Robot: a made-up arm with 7 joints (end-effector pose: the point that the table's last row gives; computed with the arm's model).
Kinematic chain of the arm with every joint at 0, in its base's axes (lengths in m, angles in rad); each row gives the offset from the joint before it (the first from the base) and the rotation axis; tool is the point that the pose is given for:
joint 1: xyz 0 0.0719 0 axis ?
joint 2: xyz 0 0.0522 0 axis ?
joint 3: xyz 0 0 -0.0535 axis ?
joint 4: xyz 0 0 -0.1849 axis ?
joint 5: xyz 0 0 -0.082 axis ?
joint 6: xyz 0 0 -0.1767 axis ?
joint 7: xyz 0 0 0 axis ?
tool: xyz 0 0 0
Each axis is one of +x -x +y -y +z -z.
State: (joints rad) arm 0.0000 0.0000 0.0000 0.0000 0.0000 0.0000 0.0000
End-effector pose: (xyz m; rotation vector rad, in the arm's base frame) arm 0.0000 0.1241 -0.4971 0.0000 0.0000 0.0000
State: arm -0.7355 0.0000 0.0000 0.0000 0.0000 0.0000 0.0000
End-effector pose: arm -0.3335 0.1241 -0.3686 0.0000 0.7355 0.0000
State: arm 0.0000 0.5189 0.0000 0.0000 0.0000 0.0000 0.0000
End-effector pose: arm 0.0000 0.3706 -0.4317 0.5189 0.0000 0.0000
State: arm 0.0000 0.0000 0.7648 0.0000 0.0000 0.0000 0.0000
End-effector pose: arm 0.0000 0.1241 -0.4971 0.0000 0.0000 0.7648
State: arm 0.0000 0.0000 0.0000 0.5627 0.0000 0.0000 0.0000
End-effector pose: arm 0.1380 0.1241 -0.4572 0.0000 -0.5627 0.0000
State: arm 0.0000 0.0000 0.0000 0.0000 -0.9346 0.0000 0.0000
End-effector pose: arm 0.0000 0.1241 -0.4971 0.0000 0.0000 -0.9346
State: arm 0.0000 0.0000 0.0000 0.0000 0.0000 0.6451 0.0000
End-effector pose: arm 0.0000 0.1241 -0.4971 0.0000 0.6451 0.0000
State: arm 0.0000 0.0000 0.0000 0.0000 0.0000 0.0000 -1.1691
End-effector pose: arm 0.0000 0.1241 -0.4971 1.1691 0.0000 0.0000
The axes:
joint 1: -y
joint 2: +x
joint 3: +z
joint 4: -y
joint 5: +z
joint 6: +y
joint 7: -x

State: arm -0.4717 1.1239 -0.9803 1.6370 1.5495 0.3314 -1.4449
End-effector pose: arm -0.0033 0.2310 -0.3227 0.9609 0.2362 -0.0363
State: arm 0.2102 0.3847 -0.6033 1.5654 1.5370 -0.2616 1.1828
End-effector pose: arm 0.2662 0.0780 -0.2268 -2.0329 -1.6482 -0.2526
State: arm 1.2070 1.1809 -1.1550 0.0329 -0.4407 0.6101 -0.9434
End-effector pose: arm 0.1845 0.5808 -0.0666 2.5247 0.3891 -0.4041
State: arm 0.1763 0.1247 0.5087 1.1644 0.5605 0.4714 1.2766
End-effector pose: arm 0.2611 0.2813 -0.2822 -1.2851 -1.3979 0.0679
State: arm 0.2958 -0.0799 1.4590 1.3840 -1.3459 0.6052 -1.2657
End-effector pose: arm 0.1162 0.3530 -0.2841 2.3185 0.5058 0.6085
